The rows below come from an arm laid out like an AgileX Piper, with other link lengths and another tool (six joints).
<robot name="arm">
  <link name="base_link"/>
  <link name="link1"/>
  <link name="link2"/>
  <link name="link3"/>
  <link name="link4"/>
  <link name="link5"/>
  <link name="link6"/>
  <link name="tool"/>
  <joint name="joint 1" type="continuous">
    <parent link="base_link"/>
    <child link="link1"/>
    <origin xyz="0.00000 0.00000 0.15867"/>
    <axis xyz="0 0 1"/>
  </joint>
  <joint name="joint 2" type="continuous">
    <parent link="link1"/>
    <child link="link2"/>
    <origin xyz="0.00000 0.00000 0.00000"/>
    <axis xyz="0 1 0"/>
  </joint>
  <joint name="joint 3" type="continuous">
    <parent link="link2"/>
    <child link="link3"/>
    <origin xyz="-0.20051 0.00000 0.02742"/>
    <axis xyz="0 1 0"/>
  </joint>
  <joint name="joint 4" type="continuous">
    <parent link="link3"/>
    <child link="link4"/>
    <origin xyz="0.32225 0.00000 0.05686"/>
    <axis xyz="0.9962 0 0.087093"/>
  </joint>
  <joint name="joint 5" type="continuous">
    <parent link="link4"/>
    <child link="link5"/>
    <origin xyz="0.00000 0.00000 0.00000"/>
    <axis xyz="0 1 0"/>
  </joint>
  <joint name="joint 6" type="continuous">
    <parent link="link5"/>
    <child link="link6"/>
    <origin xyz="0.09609 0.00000 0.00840"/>
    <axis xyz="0.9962 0 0.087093"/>
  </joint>
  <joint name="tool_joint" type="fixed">
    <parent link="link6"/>
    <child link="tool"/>
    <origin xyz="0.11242 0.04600 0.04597" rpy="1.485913 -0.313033 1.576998"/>
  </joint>
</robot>
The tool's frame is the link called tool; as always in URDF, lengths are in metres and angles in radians. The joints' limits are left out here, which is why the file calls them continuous.
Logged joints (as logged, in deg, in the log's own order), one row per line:
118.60 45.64 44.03 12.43 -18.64 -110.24
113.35 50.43 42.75 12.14 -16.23 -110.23
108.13 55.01 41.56 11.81 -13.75 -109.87
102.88 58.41 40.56 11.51 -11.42 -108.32
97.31 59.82 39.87 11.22 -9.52 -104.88
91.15 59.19 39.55 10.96 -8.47 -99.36
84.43 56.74 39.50 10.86 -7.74 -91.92
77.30 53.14 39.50 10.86 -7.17 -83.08
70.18 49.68 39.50 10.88 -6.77 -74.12
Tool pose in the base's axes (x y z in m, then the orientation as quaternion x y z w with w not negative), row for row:
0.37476 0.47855 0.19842 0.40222 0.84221 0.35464 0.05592
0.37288 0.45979 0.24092 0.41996 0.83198 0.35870 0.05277
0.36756 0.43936 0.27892 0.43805 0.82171 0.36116 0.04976
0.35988 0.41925 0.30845 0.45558 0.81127 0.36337 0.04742
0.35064 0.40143 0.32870 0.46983 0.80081 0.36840 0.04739
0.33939 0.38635 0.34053 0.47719 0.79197 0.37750 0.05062
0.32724 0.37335 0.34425 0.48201 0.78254 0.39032 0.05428
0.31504 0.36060 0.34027 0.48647 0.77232 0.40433 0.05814
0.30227 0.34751 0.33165 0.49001 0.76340 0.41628 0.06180
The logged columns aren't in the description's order. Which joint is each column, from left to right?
Columns, left to right: joint 2, joint 5, joint 1, joint 4, joint 6, joint 3.
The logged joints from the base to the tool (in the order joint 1, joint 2, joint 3, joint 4, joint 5, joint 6), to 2 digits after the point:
44.03 118.60 -110.24 12.43 45.64 -18.64
42.75 113.35 -110.23 12.14 50.43 -16.23
41.56 108.13 -109.87 11.81 55.01 -13.75
40.56 102.88 -108.32 11.51 58.41 -11.42
39.87 97.31 -104.88 11.22 59.82 -9.52
39.55 91.15 -99.36 10.96 59.19 -8.47
39.50 84.43 -91.92 10.86 56.74 -7.74
39.50 77.30 -83.08 10.86 53.14 -7.17
39.50 70.18 -74.12 10.88 49.68 -6.77

